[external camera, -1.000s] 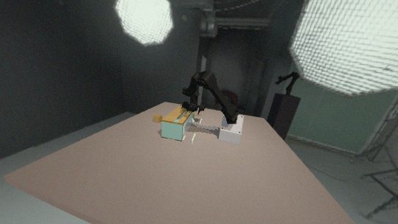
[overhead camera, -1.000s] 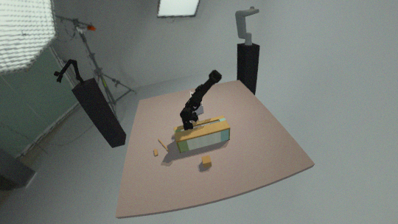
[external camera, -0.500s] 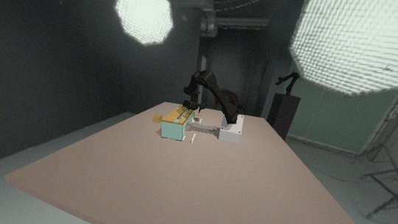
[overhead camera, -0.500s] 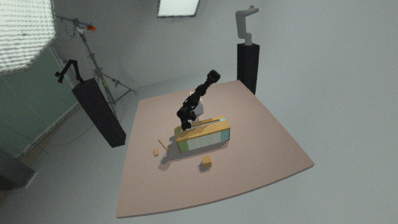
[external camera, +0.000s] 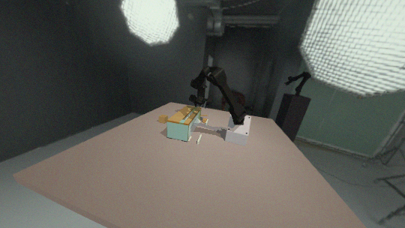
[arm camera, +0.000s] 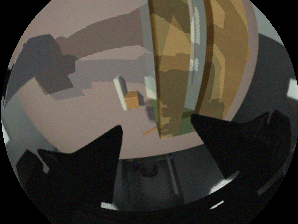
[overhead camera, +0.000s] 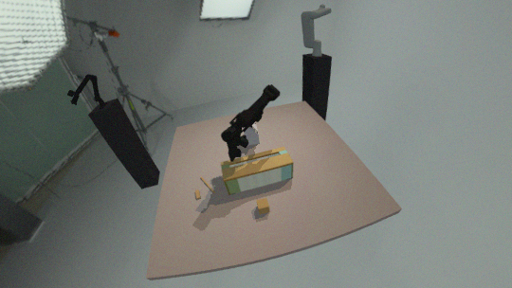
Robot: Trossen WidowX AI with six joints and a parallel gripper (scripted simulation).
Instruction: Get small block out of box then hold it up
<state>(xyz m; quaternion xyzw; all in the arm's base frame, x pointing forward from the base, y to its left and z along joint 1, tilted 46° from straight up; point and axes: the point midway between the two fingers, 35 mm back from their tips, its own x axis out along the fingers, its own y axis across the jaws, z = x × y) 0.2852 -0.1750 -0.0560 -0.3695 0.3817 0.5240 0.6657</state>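
Right now the brownish block is 40 mm behind my gripper tip, 40 mm to the right of it and 130 mm below it. The rest, counted from my gripper tip: thin stick (30 mm ahead, 180 mm to the right, 140 mm below); then box (40 mm ahead, 120 mm to the left, 80 mm below).
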